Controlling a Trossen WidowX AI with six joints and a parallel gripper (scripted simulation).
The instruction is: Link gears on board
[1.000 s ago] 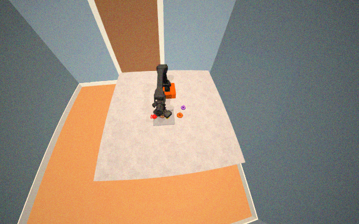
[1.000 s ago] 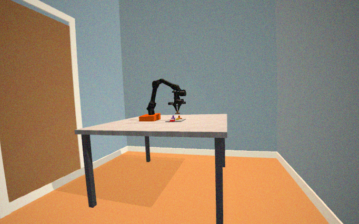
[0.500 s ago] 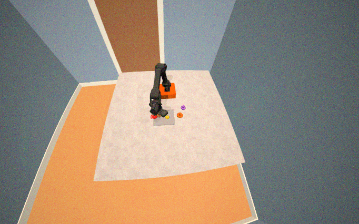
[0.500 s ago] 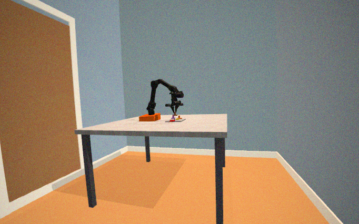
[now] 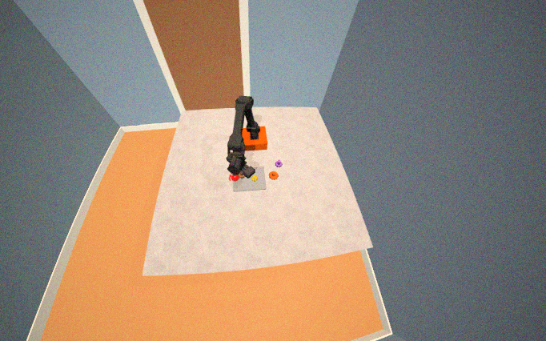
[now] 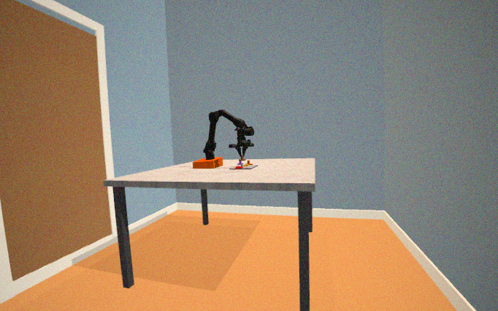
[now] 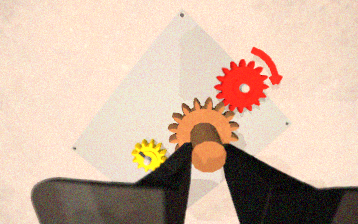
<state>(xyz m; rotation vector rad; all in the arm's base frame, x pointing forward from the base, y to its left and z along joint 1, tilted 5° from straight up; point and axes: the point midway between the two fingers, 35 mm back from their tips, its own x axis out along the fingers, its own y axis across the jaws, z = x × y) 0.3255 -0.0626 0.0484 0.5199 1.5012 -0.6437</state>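
Now: the brown gear 10 mm below my gripper tip. Round my gripper tip: yellow gear: 80 mm to the left, 70 mm below; red gear: 10 mm behind, 50 mm to the right, 70 mm below; red arrow: 10 mm behind, 80 mm to the right, 80 mm below.
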